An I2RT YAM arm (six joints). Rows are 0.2 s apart.
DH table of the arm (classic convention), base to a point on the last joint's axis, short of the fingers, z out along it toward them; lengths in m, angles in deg. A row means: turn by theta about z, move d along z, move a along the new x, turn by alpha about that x. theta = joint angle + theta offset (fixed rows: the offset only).
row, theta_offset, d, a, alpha
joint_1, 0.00, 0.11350, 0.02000, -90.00
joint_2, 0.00, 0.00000, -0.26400, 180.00
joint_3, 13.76, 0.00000, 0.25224, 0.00
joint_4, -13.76, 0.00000, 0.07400, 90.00
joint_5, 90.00, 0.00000, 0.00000, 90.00
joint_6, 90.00, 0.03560, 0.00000, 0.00
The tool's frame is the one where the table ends.
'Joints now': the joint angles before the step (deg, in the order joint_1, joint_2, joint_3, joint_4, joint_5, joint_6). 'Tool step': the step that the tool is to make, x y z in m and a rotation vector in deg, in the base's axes. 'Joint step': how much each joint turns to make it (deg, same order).
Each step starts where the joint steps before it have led.
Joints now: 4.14, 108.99, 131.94, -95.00, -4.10, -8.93
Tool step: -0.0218, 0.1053, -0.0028, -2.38, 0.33, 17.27
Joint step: 18.25, 1.07, 0.90, -0.68, 2.42, 0.26
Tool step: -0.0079, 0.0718, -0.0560, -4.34, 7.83, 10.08
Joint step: 10.78, 3.87, -8.17, 3.12, 0.33, 0.62
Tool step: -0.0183, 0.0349, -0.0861, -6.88, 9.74, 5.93
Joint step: 5.94, 1.66, -17.70, 7.45, -0.19, -0.01
